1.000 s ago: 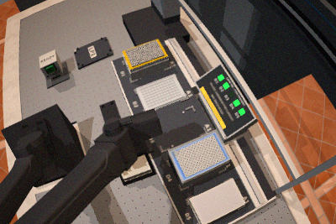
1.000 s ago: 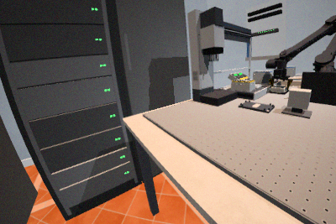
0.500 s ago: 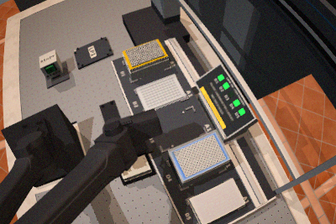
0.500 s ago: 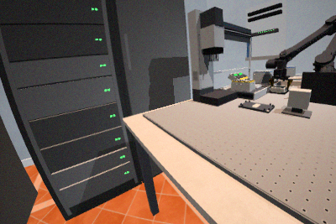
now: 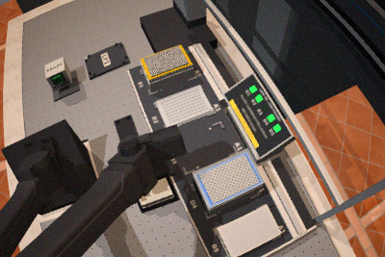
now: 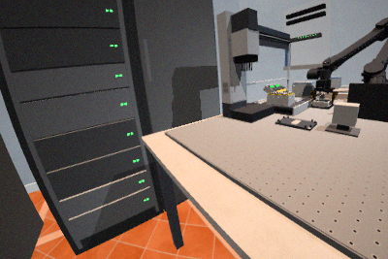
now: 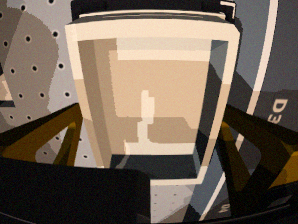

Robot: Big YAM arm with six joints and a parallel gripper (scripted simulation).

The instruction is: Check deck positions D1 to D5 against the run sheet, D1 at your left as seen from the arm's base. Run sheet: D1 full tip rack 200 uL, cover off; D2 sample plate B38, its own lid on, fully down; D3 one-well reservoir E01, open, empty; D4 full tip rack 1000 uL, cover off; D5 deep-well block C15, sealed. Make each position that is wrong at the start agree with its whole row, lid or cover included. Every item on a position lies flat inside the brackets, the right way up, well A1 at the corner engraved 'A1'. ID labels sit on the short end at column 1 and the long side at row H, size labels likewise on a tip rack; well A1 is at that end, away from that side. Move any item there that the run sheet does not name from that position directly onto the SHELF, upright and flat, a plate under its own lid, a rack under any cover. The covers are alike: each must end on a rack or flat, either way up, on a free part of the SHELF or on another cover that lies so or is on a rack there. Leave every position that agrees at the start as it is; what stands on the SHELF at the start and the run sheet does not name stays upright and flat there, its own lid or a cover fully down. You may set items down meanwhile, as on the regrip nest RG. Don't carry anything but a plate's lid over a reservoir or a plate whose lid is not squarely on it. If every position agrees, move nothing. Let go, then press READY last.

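Now: the one-well reservoir 1 cm below my hand. The rest, counted from my hand: sealed block (18 cm ahead, 22 cm to the right, 4 cm above); blue-framed tip rack (18 cm ahead, 9 cm to the right, 9 cm above); black regrip nest (2 cm below).
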